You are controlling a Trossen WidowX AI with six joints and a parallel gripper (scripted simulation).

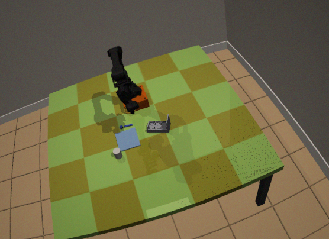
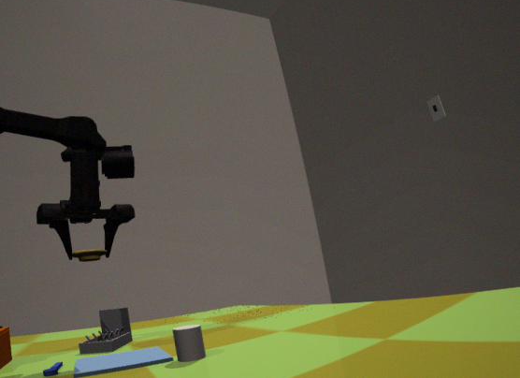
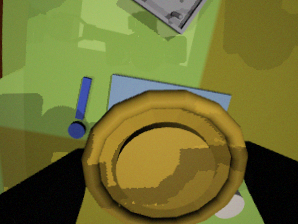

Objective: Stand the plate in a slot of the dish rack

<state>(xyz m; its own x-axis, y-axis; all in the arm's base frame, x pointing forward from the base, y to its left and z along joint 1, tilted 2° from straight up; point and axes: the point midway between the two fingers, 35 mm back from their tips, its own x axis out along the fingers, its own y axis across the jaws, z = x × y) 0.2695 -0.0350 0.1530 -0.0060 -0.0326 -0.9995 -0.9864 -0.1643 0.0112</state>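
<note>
Right now my gripper tip is 16 cm above the grey dish rack, 12 cm to the right of it and 2 cm short of it. From my gripper tip the other things lie so: yellow plate: 1 cm above; then blue spoon: 18 cm below, 8 cm behind, 6 cm to the right; then light blue mat: 18 cm below, 8 cm to the right, 3 cm ahead.
</note>
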